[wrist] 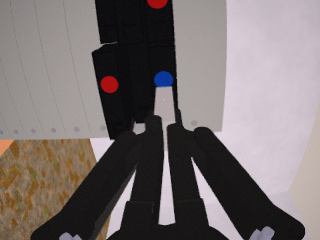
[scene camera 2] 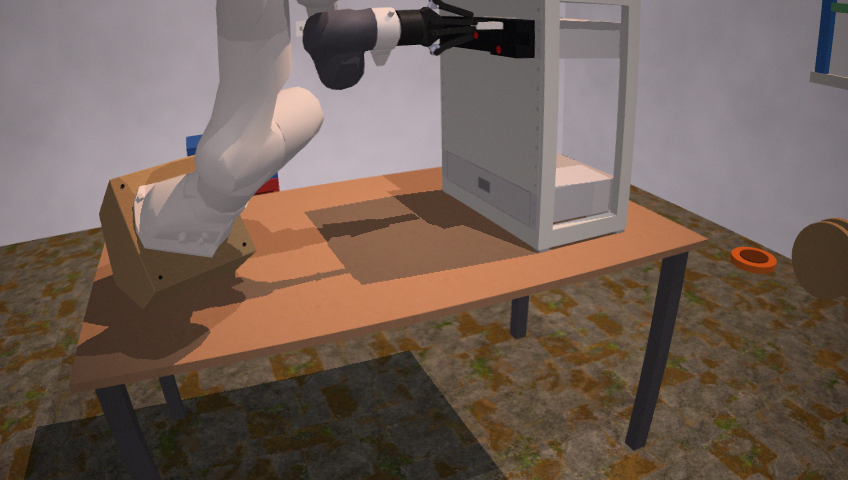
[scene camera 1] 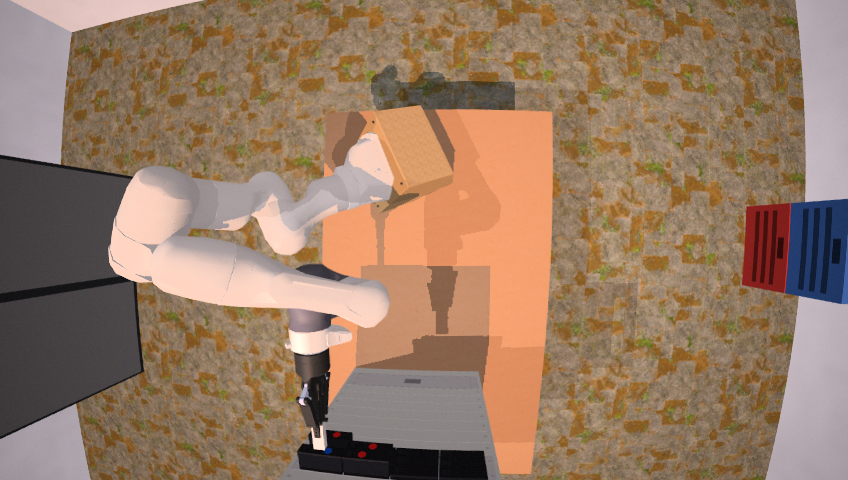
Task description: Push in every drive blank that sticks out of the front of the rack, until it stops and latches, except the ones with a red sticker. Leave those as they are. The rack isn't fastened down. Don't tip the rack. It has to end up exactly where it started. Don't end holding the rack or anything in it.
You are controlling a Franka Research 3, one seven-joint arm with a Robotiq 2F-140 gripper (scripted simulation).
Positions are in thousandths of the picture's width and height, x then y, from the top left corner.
Labels:
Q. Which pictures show my gripper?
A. The wrist view, scene camera 2 and scene camera 1: all of them.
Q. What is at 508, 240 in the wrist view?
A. A drive blank.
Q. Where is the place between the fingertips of my gripper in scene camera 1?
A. At 378, 932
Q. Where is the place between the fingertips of my gripper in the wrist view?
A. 514, 415

